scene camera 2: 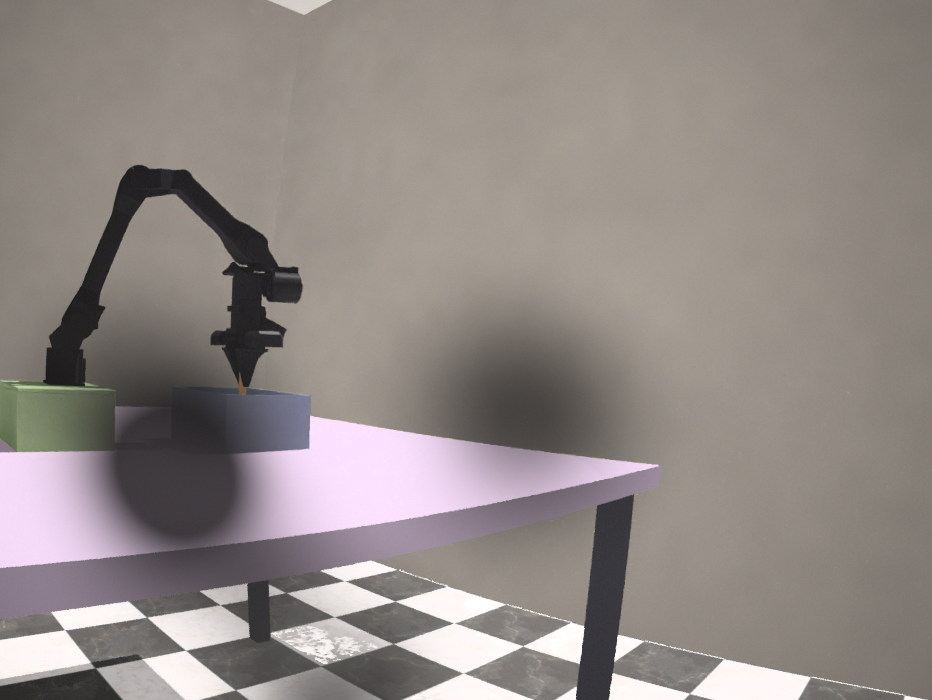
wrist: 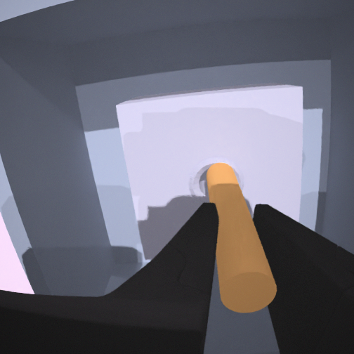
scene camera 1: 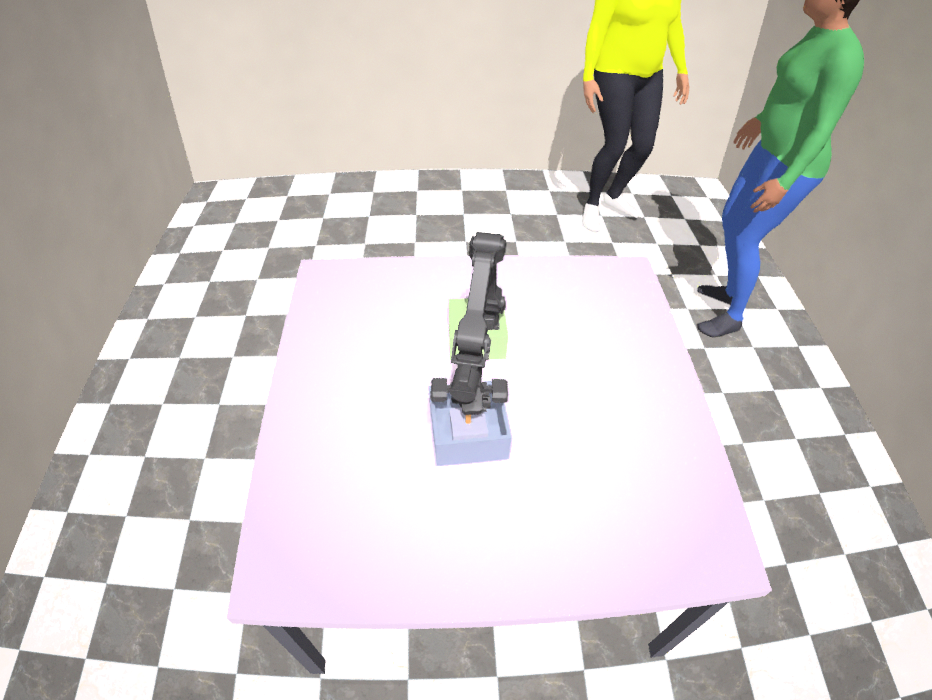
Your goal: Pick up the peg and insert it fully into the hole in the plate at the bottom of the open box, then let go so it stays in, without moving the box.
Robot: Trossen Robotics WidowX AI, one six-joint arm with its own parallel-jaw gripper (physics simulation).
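Frame: origin at the arm's base, x up, y left, z back, level; centimetres.
Seen in the pictures: gripper, fingertip midpoint: (scene camera 2: 244,386); arm's base, link origin: (scene camera 2: 63,384) (scene camera 1: 488,322).
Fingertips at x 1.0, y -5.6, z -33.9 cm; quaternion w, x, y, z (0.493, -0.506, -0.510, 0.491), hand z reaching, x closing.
Observation:
Pixels of each thing's top centre, then the offset from my fingertips to it. Level surfaces: height alone.
- orange peg, top centre: (scene camera 2: 243,367) (scene camera 1: 468,402) dz +0.3, dx +3.4, dy +0.0 cm
- blue-grey open box, top centre: (scene camera 2: 239,390) (scene camera 1: 469,411) dz +0.8, dx -0.8, dy +0.1 cm
- pale square plate, top centre: (scene camera 1: 468,419) dz +0.8, dx -4.5, dy +0.1 cm
- pink table, surface height: dx -10.6 cm
The orange peg (scene camera 1: 467,419) (scene camera 2: 241,387) (wrist: 242,240) is a round rod. My gripper (scene camera 1: 470,411) (scene camera 2: 245,383) (wrist: 233,215) is shut on it and points down over the blue-grey open box (scene camera 1: 473,452) (scene camera 2: 271,421) (wrist: 40,165). In the wrist view the pale square plate (scene camera 1: 478,431) (wrist: 165,140) lies on the box's bottom. The peg's far end covers most of the ringed hole (wrist: 203,182), and a dark sliver of the hole shows left of it. Whether the tip is inside the hole or above it I cannot tell. The box walls hide the peg's lower end in scene camera 2.
The arm's base stands on a green block (scene camera 1: 497,348) (scene camera 2: 64,421) behind the box. The box's walls rise around the plate. The pink table (scene camera 1: 346,527) (scene camera 2: 421,482) carries both. Two people stand on the floor beyond the table at the back right in scene camera 1.

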